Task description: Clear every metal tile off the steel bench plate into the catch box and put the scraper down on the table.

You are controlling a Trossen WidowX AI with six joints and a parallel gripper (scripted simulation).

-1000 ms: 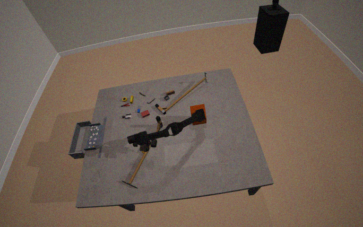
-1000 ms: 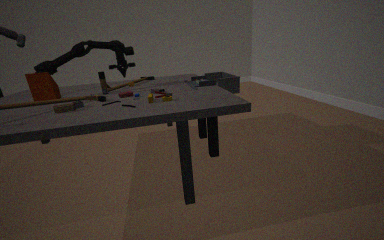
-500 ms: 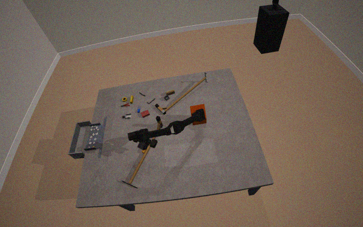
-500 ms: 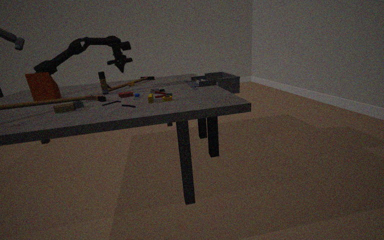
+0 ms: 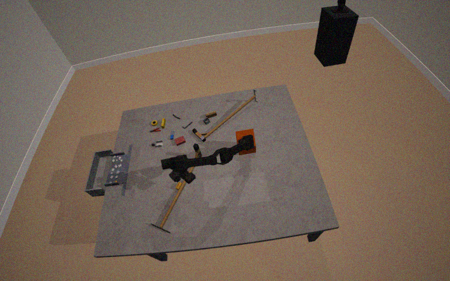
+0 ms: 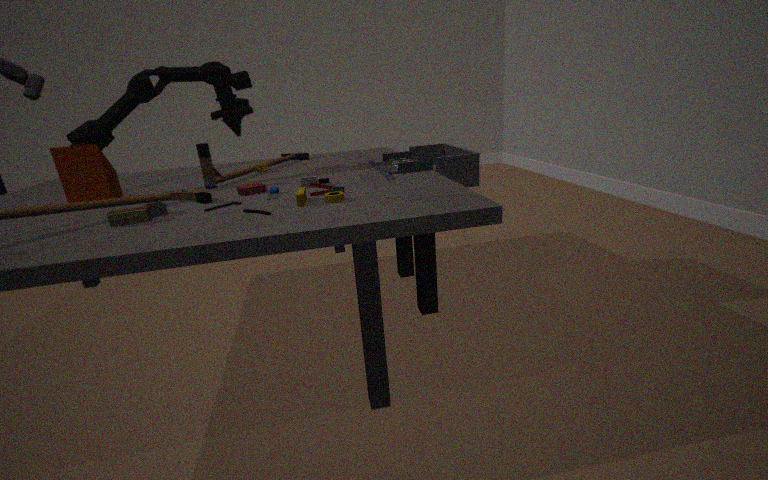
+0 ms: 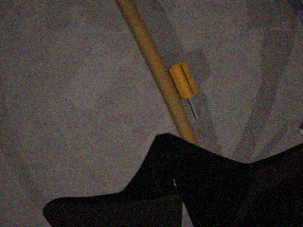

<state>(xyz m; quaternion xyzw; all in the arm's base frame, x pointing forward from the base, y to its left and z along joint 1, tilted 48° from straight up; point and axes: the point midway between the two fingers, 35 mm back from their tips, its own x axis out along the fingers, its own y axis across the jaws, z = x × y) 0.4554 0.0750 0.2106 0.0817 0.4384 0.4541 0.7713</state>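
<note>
The long scraper lies 50 mm ahead of my gripper tip and 80 mm below it. From my gripper tip the other things lie so: blue piece (100 mm ahead, 500 mm to the right, 140 mm below); yellow screwdriver (60 mm ahead, 30 mm to the right, 130 mm below); red block (30 mm ahead, 420 mm to the right, 130 mm below).
</note>
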